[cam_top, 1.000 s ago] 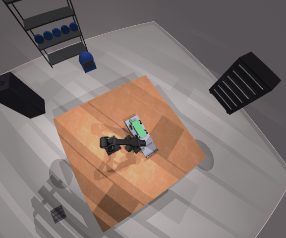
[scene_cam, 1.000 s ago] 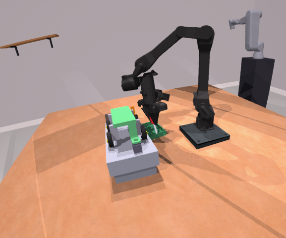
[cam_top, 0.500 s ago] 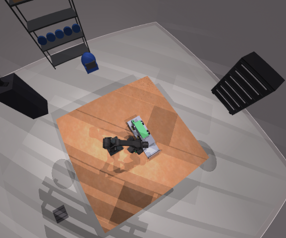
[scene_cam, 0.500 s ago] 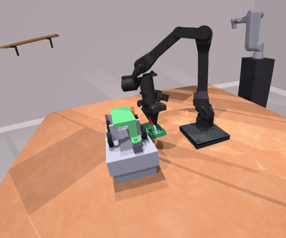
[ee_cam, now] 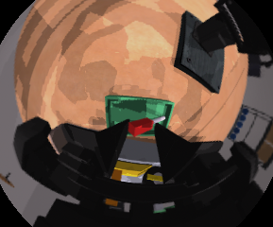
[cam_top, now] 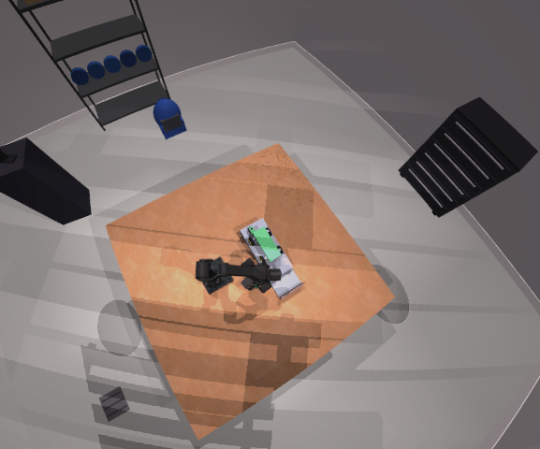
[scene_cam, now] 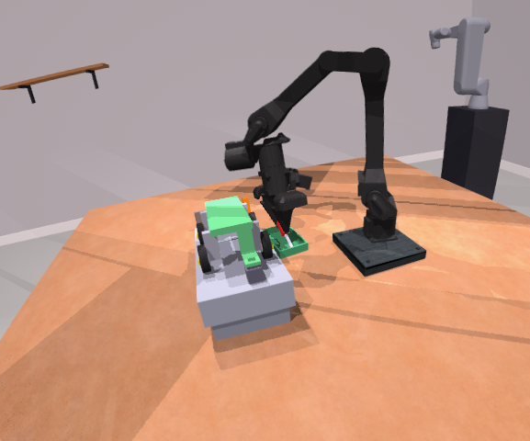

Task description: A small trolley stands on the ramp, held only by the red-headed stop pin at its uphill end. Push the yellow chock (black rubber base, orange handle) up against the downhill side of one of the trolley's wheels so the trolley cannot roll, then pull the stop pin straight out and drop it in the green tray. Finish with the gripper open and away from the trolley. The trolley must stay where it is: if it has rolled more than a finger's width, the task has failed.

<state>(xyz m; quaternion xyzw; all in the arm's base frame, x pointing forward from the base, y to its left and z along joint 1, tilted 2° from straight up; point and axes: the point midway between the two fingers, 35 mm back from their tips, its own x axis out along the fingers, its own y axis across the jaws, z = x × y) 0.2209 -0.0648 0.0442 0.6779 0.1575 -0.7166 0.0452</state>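
My gripper tip is 7 cm short of the yellow chock, 5 cm below it and 1 cm to the right of it. Round my gripper tip: red-headed stop pin: 2 cm to the left, 1 cm below; green-topped trolley: 12 cm to the left, 11 cm ahead, 7 cm above.
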